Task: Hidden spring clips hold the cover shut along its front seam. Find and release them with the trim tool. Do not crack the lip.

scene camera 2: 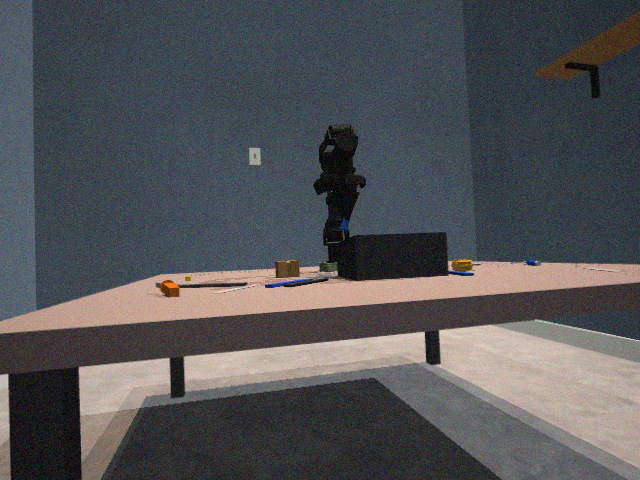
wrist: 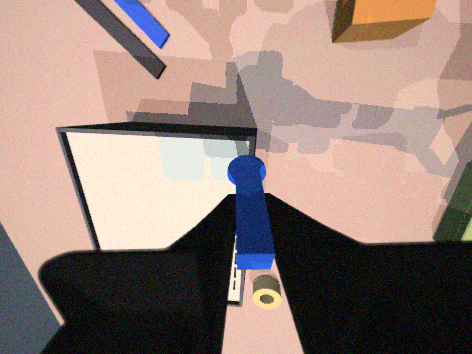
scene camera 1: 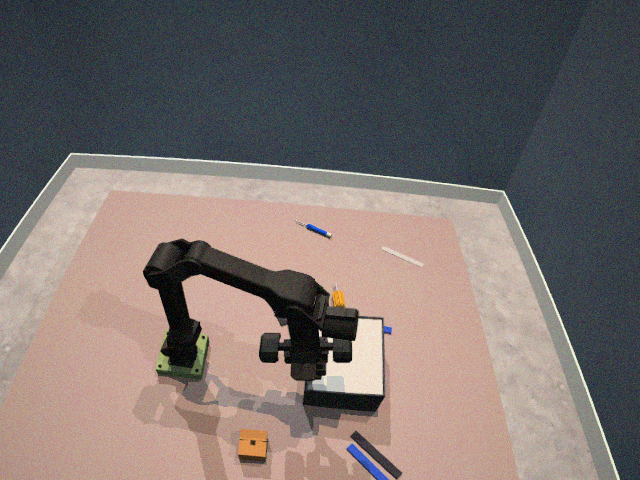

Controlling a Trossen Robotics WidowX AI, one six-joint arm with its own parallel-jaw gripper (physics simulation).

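Places are measured from the arm's base along level axes (x ahead, y left, z up), in centimetres.
Where they show: gripper, fingertip midpoint: (scene camera 2: 346,221) (wrist: 248,200); arm's base at its link origin: (scene camera 2: 336,261) (scene camera 1: 182,354).
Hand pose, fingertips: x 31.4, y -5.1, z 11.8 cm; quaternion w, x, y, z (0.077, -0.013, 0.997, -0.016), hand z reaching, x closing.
Each offset is from my fingertips to the centre of the thing. "spot": to the spot under its first point.
The dark box @(dx +9.3, dy +7.9, dz -9.7 cm) (scene camera 1: 343,400) (scene camera 2: 395,256) has a cream cover @(spot: dx +13.6, dy +7.2, dz -5.5 cm) (scene camera 1: 364,356) (wrist: 130,200) with a dark rim. Short dark dashes line a pale strip (wrist: 234,282) along its edge, seen between the fingers in the wrist view. My gripper (scene camera 2: 334,237) (wrist: 248,200) points down at the box's robot-side edge and is shut on the blue trim tool @(dx +0.2, dy -0.6, dz -1.3 cm) (scene camera 2: 344,223) (wrist: 254,225). The tool's round end shows beyond the fingertips in the wrist view. Its contact with the seam cannot be made out. The spring clips do not show. The arm hides part of the cover in scene camera 1.
An orange block @(dx -10.6, dy -15.3, dz -12.6 cm) (scene camera 1: 252,444) (scene camera 2: 287,268) (wrist: 390,15), a dark bar @(dx +18.1, dy -14.6, dz -14.6 cm) (scene camera 1: 376,454) (wrist: 125,40) and a blue bar @(dx +17.0, dy -18.0, dz -14.5 cm) (scene camera 1: 366,461) lie near the box. A yellow-handled tool @(dx +7.6, dy +31.2, dz -13.2 cm) (scene camera 1: 338,298), a blue screwdriver @(dx -1.6, dy +59.1, dz -14.1 cm) (scene camera 1: 317,230) and a white strip @(dx +29.2, dy +50.9, dz -14.8 cm) (scene camera 1: 402,256) lie beyond it. A brass-coloured ring @(dx -3.4, dy +25.8, dz -13.5 cm) (wrist: 266,299) lies by the seam edge.
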